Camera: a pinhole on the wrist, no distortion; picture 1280 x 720 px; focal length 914.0 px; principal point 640.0 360.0 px. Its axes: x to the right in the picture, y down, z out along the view. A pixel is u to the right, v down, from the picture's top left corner.
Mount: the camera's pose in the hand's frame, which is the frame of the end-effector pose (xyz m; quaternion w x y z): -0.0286 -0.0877 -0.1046 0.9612 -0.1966 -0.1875 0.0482
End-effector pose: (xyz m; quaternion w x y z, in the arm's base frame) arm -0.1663 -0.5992 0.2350 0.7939 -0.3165 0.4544 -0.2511
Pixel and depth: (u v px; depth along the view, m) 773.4 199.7 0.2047
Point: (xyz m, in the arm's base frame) -0.1239 -0.5481 0.3460
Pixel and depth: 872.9 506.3 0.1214
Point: -0.1885 -0.5810 0.2772
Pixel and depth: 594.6 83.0 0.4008
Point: -0.0184 -0.4270 0.4959
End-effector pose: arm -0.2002 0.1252 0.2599 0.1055 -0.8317 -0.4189 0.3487
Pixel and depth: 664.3 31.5 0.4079
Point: -0.5191 0.0044 0.1543
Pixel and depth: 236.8 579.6 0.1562
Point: -0.2607 0.0143 0.3460
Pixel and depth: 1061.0 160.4 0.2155
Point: -0.3183 0.1193 0.1891
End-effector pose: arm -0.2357 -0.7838 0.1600 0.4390 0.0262 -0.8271 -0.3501
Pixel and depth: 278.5 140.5 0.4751
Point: -0.2258 -0.5336 -0.2450
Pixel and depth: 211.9 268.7 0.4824
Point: -0.1623 -0.4953 -0.2264
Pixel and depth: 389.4 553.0 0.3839
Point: -0.1549 -0.5211 -0.0258
